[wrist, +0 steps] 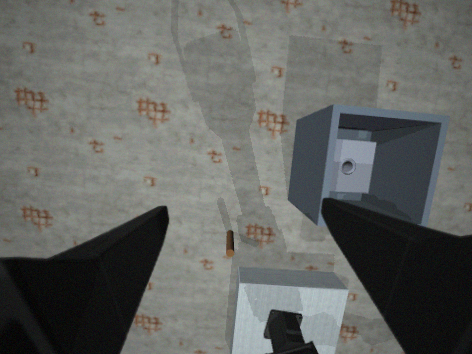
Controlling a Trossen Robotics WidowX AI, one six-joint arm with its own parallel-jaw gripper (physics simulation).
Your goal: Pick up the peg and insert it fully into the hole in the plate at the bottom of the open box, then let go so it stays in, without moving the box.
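Places are measured from the arm's base along level axes (x ahead, y left, z up), in metres.
Pixels of known places: gripper, between the fingertips: [245, 209]; arm's base, origin of its link: [282, 325].
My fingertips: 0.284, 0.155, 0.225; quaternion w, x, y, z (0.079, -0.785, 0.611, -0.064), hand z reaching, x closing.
Note:
For each thing: its middle in the pictures, then the offset to it from my fingertips, as dx, dy, dz. "*": a spot on its surface instead.
- orange-brown peg, middle of its body: [230, 242] -0.138, -0.020, -0.239
- open grey-blue box, middle of its body: [351, 167] +0.045, -0.191, -0.210
- pale plate, middle of its body: [340, 165] +0.045, -0.191, -0.244
- round hole, a spot on its surface: [348, 166] * +0.046, -0.200, -0.234
The orange-brown peg [230, 244] seems to stand upright on the patterned floor, at the lower middle of the wrist view. My gripper [245, 209] is wide open and empty, high above the floor. The peg shows between the two fingers, a little below the line of their tips in the view. The open grey-blue box [311, 160] stands at the right. Inside at its bottom lies a pale plate [361, 176] with a round hole [348, 166]. My right fingertip overlaps the box's lower left corner in the view, and part of the box is hidden behind that finger.
A light grey block [322, 305] stands at the bottom of the view, close below and right of the peg. A black jointed part [286, 330] shows over it. The box's side walls rise high around the plate. Shadows cross the floor near the peg.

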